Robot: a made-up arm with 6 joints.
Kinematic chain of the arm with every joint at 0, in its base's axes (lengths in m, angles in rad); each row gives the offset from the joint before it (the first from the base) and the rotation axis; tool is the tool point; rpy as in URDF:
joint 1: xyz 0 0 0.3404 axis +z
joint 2: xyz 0 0 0 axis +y
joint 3: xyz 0.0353 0 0.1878 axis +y
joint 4: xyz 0.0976 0 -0.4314 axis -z
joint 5: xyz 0 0 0 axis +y
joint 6: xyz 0.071 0 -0.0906 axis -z
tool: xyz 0 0 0 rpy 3.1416 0 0
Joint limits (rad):
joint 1: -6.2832..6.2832
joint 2: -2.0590..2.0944
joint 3: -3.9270..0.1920
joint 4: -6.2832..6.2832
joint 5: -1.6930..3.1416
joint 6: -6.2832..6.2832
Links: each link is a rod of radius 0.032 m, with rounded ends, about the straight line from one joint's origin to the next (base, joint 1, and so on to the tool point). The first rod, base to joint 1, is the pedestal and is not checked.
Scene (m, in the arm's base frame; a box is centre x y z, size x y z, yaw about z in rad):
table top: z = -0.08
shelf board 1: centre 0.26 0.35 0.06 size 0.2 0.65 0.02 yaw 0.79
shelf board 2: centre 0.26 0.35 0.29 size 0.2 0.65 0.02 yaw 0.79
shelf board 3: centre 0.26 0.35 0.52 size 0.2 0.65 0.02 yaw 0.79
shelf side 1: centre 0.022 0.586 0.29 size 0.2 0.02 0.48 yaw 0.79
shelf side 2: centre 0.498 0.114 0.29 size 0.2 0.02 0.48 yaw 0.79
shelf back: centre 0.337 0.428 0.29 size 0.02 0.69 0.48 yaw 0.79
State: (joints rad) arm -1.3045 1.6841 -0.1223 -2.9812 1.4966 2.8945
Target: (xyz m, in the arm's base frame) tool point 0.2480 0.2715 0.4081
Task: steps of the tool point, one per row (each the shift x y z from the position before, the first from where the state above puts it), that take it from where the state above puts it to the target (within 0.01 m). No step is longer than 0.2 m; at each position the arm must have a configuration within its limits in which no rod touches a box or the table.
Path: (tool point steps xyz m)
1: -0.1068 0.0013 0.1621
2: -0.0620 -0.0839 0.1668
3: 0.0834 0.0777 -0.0063
4: 0.1053 0.0468 -0.0050
5: 0.1156 0.0101 -0.0037
6: 0.1130 -0.0277 -0.0024
7: 0.0980 -0.0624 -0.0013

